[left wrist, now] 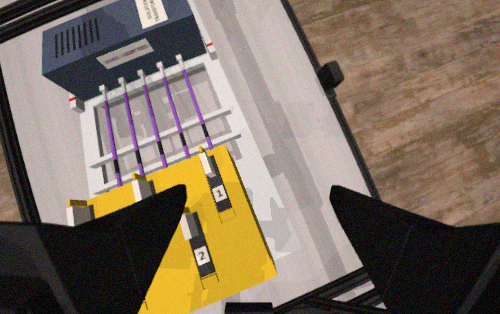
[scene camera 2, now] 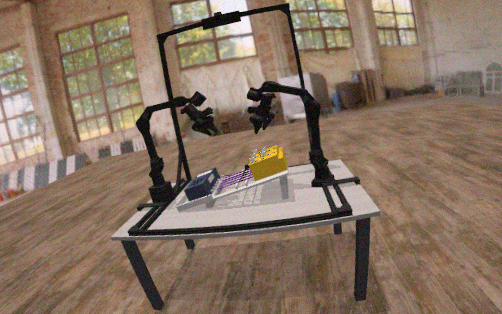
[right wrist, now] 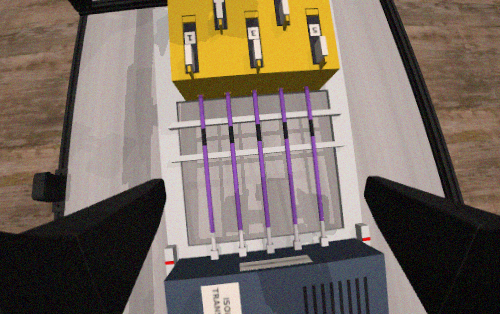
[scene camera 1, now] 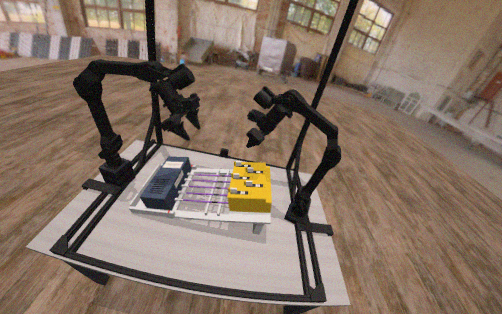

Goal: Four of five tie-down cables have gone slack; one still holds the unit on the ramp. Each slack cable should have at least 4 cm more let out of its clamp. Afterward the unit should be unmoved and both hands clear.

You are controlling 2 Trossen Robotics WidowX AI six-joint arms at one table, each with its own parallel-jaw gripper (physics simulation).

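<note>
The dark blue unit (scene camera 1: 156,189) (scene camera 2: 201,185) (left wrist: 120,40) (right wrist: 280,285) sits low on the tilted white ramp (scene camera 1: 200,217) (right wrist: 167,105). Five purple cables (right wrist: 265,200), each with a black band, run from it to the yellow clamp block (scene camera 1: 250,201) (scene camera 2: 270,169) (left wrist: 245,250) (right wrist: 220,57) higher up. All look straight; which are slack cannot be told. White levers stand beside the numbers, including lever 1 (left wrist: 206,163) and lever 5 (right wrist: 323,46). My left gripper (scene camera 1: 251,131) (scene camera 2: 261,128) (left wrist: 259,191) is open above the block. My right gripper (scene camera 1: 193,133) (scene camera 2: 210,131) (right wrist: 266,187) is open above the unit's end of the cables.
Two thin white crossbars (right wrist: 260,152) lie across the ramp under the cables. Small white posts with red lines (left wrist: 210,47) (right wrist: 362,233) stand at the unit's upper corners. A black frame (scene camera 1: 200,283) edges the table, with tall uprights (scene camera 2: 175,120) at the back.
</note>
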